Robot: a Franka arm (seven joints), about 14 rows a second.
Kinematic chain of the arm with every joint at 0, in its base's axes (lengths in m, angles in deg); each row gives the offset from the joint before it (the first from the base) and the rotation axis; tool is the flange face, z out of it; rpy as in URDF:
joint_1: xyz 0 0 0.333 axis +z
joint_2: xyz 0 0 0 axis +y
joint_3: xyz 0 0 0.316 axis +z
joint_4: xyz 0.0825 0 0 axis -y
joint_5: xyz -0.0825 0 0.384 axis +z
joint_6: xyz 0 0 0 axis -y
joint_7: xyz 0.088 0 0 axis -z
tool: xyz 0 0 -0.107 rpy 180 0 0
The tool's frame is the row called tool.
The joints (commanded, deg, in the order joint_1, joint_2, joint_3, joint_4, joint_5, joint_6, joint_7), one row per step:
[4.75, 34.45, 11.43, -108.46, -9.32, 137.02, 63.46]
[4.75, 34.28, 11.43, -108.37, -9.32, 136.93, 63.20]
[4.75, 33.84, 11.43, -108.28, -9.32, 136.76, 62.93]
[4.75, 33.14, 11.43, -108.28, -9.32, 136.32, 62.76]
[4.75, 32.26, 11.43, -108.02, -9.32, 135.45, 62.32]
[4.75, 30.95, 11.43, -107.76, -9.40, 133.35, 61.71]
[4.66, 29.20, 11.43, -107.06, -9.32, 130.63, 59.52]
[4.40, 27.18, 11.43, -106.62, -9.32, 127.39, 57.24]
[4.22, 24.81, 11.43, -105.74, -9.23, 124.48, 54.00]
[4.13, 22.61, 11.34, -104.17, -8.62, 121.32, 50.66]
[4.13, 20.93, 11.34, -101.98, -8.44, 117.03, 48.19]
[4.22, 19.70, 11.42, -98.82, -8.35, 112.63, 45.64]
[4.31, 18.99, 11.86, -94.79, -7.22, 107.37, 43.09]
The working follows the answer.
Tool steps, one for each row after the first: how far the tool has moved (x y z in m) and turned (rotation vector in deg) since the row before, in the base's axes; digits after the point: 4 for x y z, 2 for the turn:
[0.0009, 0.0000, 0.0023, 0.02, -0.17, 0.25]
[0.0014, 0.0000, 0.0051, 0.02, -0.36, 0.26]
[0.0009, -0.0002, 0.0069, -0.09, -0.28, 0.17]
[0.0020, -0.0002, 0.0100, -0.15, -0.31, 0.41]
[0.0005, -0.0011, 0.0129, -0.61, 0.40, 0.63]
[0.0025, -0.0021, 0.0200, -0.47, 0.22, 1.93]
[0.0002, -0.0046, 0.0205, -0.72, 0.71, 1.90]
[0.0023, -0.0032, 0.0281, -0.31, -0.25, 2.81]
[0.0034, -0.0026, 0.0312, 0.13, -0.36, 2.51]
[0.0020, -0.0016, 0.0293, -0.44, 0.49, 1.98]
[0.0037, 0.0003, 0.0324, -0.25, 0.12, 2.18]
[0.0022, 0.0046, 0.0332, 0.75, 0.91, 1.99]

Tool pose at each row, in the base's axes (x y z in m, rotation vector in deg; rounded; the steps above come from the unrounded poses):
[0.5994, 0.1680, 0.1815, 165.42, -63.24, -6.32]
[0.6002, 0.1681, 0.1838, 165.64, -62.91, -6.09]
[0.6016, 0.1681, 0.1889, 165.92, -62.59, -5.57]
[0.6025, 0.1679, 0.1958, 166.03, -62.36, -5.10]
[0.6045, 0.1677, 0.2058, 166.22, -61.76, -4.55]
[0.6050, 0.1666, 0.2187, 165.87, -60.61, -4.76]
[0.6076, 0.1645, 0.2387, 166.33, -57.64, -4.73]
[0.6077, 0.1599, 0.2593, 166.32, -54.59, -5.27]
[0.6100, 0.1567, 0.2874, 167.34, -50.45, -4.56]
[0.6134, 0.1540, 0.3186, 168.57, -46.83, -3.92]
[0.6154, 0.1524, 0.3479, 168.76, -43.75, -4.31]
[0.6192, 0.1527, 0.3803, 169.25, -40.45, -4.22]
[0.6213, 0.1573, 0.4134, 170.36, -37.50, -5.69]

